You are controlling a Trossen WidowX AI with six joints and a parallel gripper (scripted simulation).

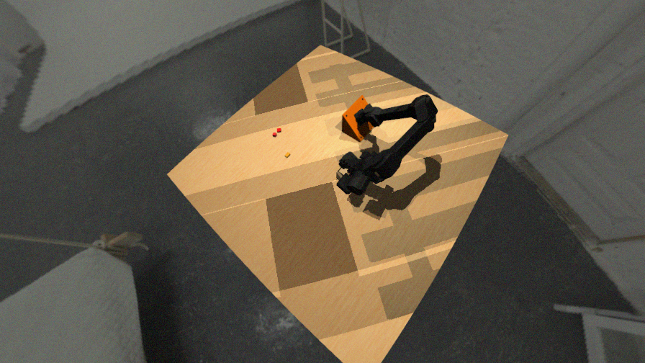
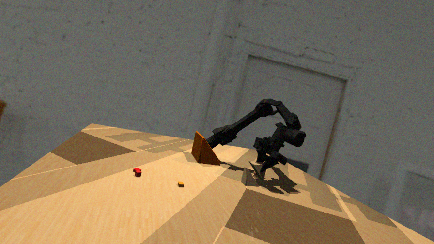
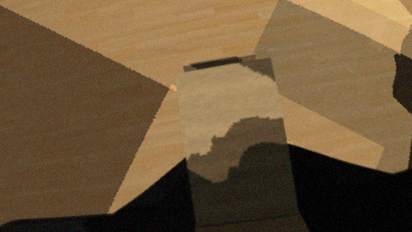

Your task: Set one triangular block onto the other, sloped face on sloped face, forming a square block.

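My gripper tip is now 50 mm above the grey triangular block and 40 mm to the left of it. Round my gripper tip: small yellow cube: 320 mm to the right, 90 mm ahead, 60 mm below; then small brown piece: 140 mm behind, 80 mm to the left, 60 mm below; then red piece: 470 mm to the right, 60 mm below, 60 mm ahead.
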